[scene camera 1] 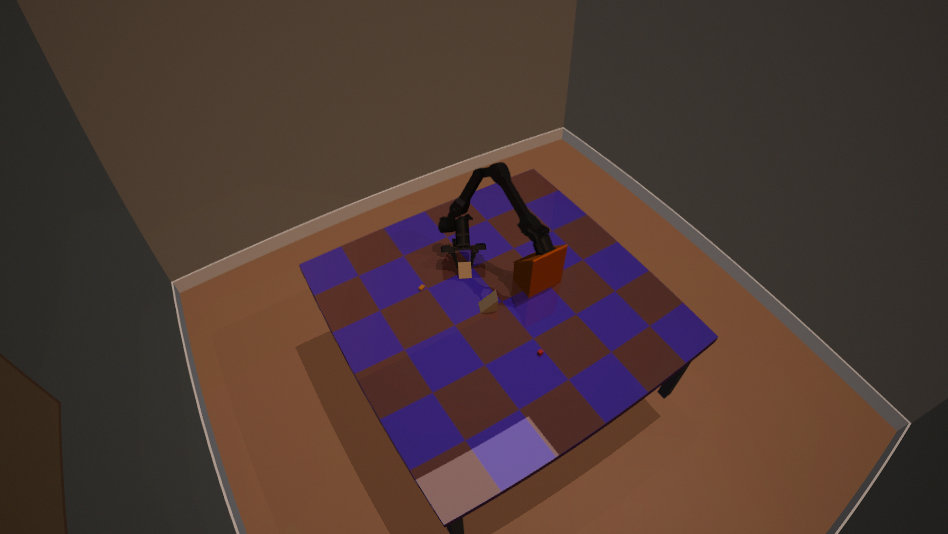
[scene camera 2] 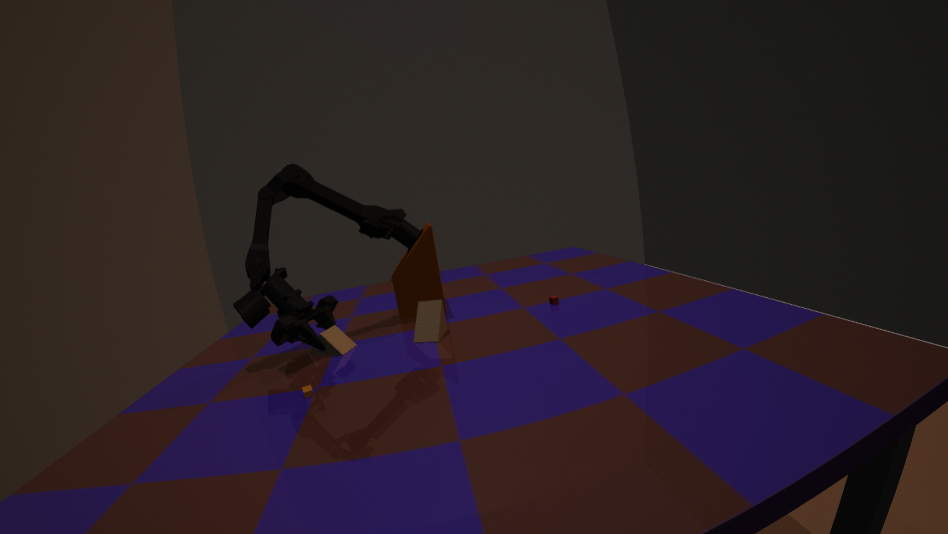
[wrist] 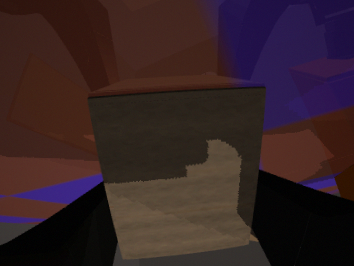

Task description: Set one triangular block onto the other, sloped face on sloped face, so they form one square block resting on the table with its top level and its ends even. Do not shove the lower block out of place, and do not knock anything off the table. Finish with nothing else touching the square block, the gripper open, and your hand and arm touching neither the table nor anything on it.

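You'd find my gripper at (scene camera 2: 332,344) and (wrist: 178,176). I can also see a tan triangular block (scene camera 2: 337,343), and there's another tan triangular block (scene camera 2: 430,326) as well.
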